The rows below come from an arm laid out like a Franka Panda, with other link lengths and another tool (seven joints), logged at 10 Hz.
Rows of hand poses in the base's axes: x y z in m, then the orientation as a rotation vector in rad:
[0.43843 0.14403 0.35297 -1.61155 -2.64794 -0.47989]
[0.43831 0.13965 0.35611 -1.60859 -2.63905 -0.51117]
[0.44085 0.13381 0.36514 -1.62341 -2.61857 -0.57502]
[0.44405 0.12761 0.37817 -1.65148 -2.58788 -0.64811]
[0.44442 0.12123 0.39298 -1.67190 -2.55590 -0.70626]
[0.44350 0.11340 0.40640 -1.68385 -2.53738 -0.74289]
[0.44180 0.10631 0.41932 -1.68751 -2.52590 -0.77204]
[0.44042 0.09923 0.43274 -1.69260 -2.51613 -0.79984]
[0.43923 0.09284 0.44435 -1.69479 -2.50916 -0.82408]
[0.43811 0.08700 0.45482 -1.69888 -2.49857 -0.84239]
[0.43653 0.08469 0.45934 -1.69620 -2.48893 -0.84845]
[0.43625 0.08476 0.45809 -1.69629 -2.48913 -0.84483]
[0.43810 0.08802 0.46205 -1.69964 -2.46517 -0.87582]
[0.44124 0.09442 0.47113 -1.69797 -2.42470 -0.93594]
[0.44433 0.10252 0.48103 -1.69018 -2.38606 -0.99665]
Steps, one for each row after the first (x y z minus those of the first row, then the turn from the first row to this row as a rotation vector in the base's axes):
[-0.00012 -0.00438 0.00314 0.01982 -0.00710 -0.00075]
[0.00242 -0.01022 0.01217 0.05541 -0.02784 -0.01578]
[0.00562 -0.01642 0.02520 0.09591 -0.05188 -0.04158]
[0.00599 -0.02280 0.04001 0.13196 -0.06659 -0.06279]
[0.00507 -0.03063 0.05343 0.15366 -0.07729 -0.07538]
[0.00337 -0.03772 0.06635 0.17071 -0.08630 -0.08116]
[0.00199 -0.04480 0.07977 0.18566 -0.09646 -0.08742]
[0.00080 -0.05119 0.09138 0.19839 -0.10575 -0.09119]
[-0.00032 -0.05703 0.10185 0.21015 -0.11026 -0.09676]
[-0.00190 -0.05934 0.10637 0.21876 -0.10645 -0.09759]
[-0.00218 -0.05927 0.10512 0.21722 -0.10462 -0.09747]
[-0.00033 -0.05601 0.10908 0.24156 -0.10755 -0.10625]
[0.00281 -0.04961 0.11816 0.28764 -0.11547 -0.11720]
[0.00590 -0.04151 0.12806 0.33448 -0.12434 -0.12434]

